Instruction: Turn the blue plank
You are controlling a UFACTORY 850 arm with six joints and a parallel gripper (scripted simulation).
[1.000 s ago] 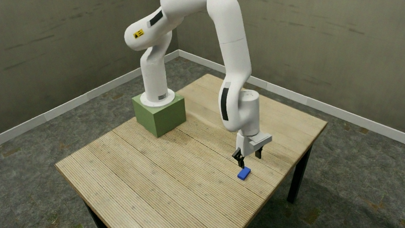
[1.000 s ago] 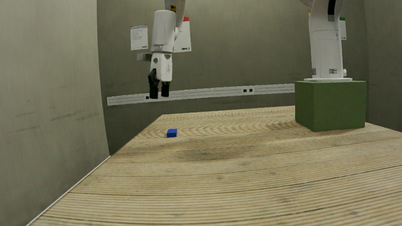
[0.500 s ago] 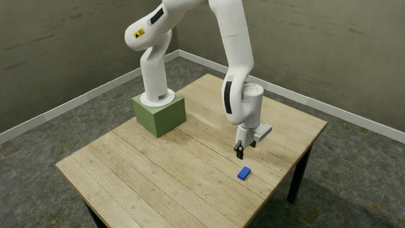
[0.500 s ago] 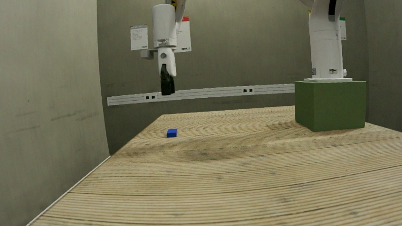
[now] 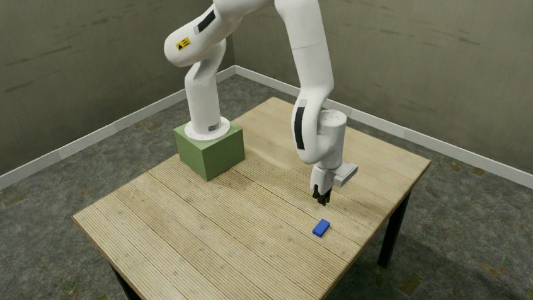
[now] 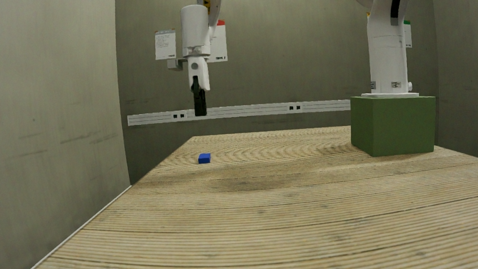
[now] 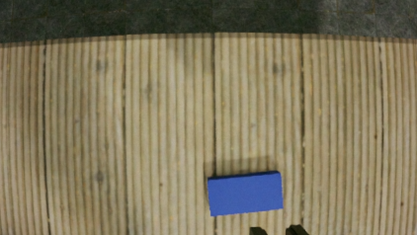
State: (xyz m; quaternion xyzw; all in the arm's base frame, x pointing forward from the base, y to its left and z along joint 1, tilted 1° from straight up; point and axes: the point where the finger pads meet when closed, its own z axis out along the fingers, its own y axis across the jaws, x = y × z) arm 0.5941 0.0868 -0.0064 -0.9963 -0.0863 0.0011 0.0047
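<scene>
My gripper is now 150 mm above the blue plank.
</scene>
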